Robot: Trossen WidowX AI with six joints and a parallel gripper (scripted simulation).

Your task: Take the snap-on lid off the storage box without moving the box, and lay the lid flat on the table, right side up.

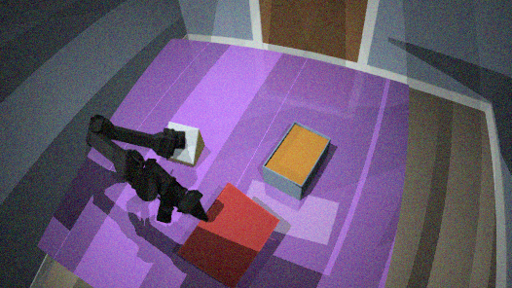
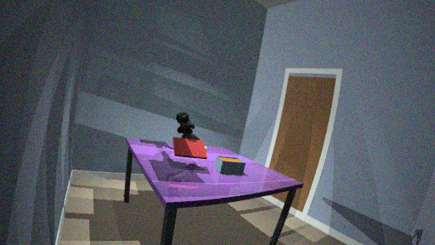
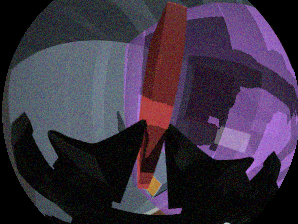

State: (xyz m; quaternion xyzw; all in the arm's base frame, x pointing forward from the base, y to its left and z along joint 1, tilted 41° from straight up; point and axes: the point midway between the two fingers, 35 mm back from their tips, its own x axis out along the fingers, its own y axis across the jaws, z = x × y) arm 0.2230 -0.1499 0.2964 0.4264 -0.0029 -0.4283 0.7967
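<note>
My gripper tip is now 7 cm short of the red lid, 4 cm above it and 2 cm to the left of it. Also, from my gripper tip: storage box 31 cm to the left, 21 cm ahead, 15 cm below.
</note>
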